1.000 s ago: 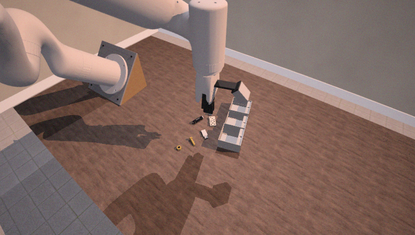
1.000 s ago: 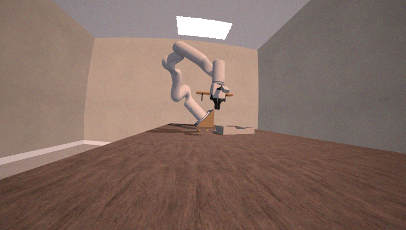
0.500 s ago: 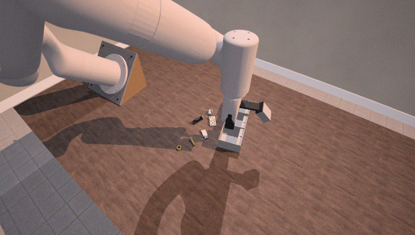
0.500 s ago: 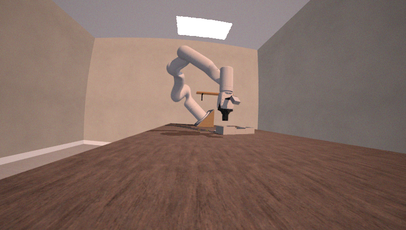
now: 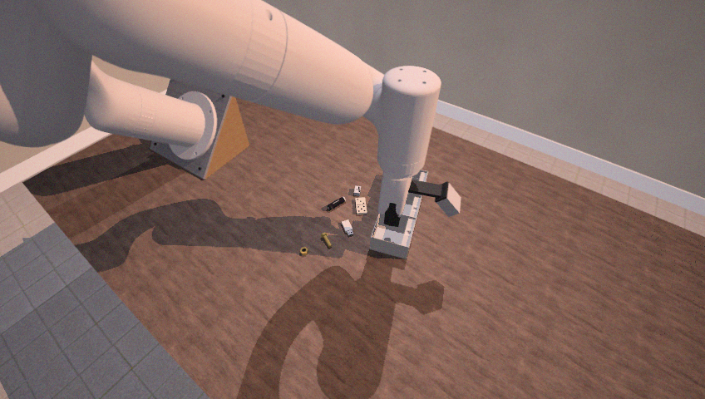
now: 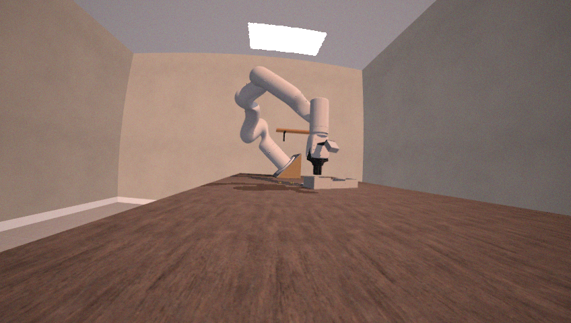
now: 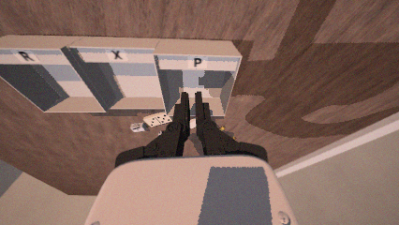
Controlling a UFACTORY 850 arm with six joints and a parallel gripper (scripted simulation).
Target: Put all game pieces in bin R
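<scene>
Right now the bin is 1 cm behind my hand, 8 cm to the left of it and 5 cm below it. Round my hand: domino 10 cm behind, 4 cm to the left, 7 cm below; white usb stick 9 cm behind, 4 cm to the right, 7 cm below; yellow bolt 12 cm behind, 9 cm to the right, 7 cm below.
</scene>
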